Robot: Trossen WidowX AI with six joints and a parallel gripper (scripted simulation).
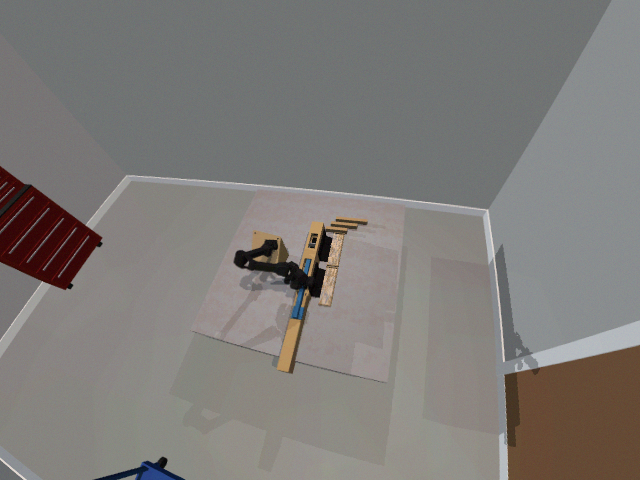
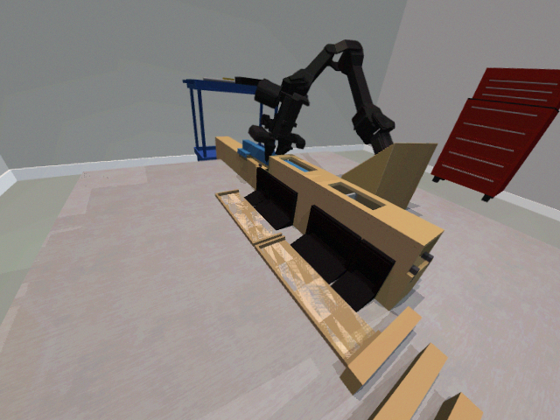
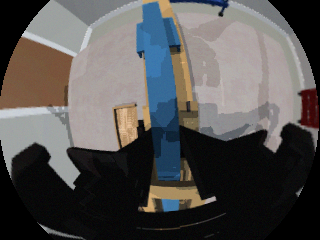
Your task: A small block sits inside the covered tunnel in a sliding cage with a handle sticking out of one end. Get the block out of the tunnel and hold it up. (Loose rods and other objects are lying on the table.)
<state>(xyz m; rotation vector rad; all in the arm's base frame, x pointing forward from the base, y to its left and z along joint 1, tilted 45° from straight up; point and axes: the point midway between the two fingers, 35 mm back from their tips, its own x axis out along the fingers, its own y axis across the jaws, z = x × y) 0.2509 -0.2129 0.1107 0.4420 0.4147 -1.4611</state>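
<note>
Now: gripper tip 5 cm above the tan covered tunnel, 3 cm to the right of it and 2 cm short of it.
</note>
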